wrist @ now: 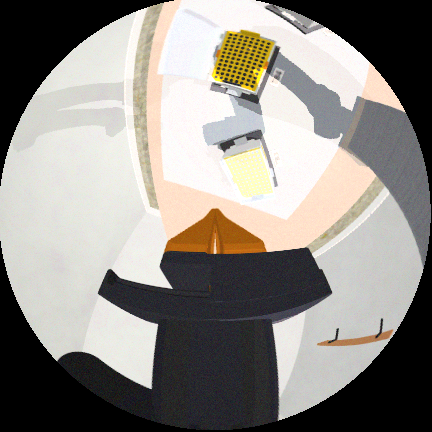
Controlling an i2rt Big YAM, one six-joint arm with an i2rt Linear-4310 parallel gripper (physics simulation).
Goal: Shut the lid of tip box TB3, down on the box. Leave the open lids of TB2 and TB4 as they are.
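Frame: origin at the arm's base, x ahead, y left, z up, level; centimetres.
Seen in the pictures: gripper, fingertip midpoint: (214,213).
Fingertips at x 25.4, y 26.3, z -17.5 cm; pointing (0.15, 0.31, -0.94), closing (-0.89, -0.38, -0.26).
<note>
A point is followed by its place in that frame.
Tip box TB3 (251,175) @(y 28.6, x 20.5, z -32.5 cm) is in the middle of the wrist view, with its pale yellow tip rack seen washed-out through its clear lid. The lid lies over the rack; whether it is fully flat is hard to tell. Tip box TB4 (244,59) @(y 9.3, x 32.3, z -34.5 cm) is above it in the view, its rack bright yellow and uncovered, its clear lid (186,46) @(y 10.8, x 40.1, z -29.8 cm) standing open to the left. TB2 cannot be made out for certain. My gripper (214,213) @(y 26.3, x 25.4, z -17.5 cm) is shut and empty, its orange fingertips below and left of TB3 in the view, apart from the box.
A dark grey round-sided object (395,155) stands at the right. Part of a grey-framed object (300,20) shows at the top edge. A white mat (185,160) @(y 38.3, x 36.4, z -40.3 cm) lies under the boxes. Shadows of the arm fall across the mat. A brown strip with hooks (357,340) is at lower right.
</note>
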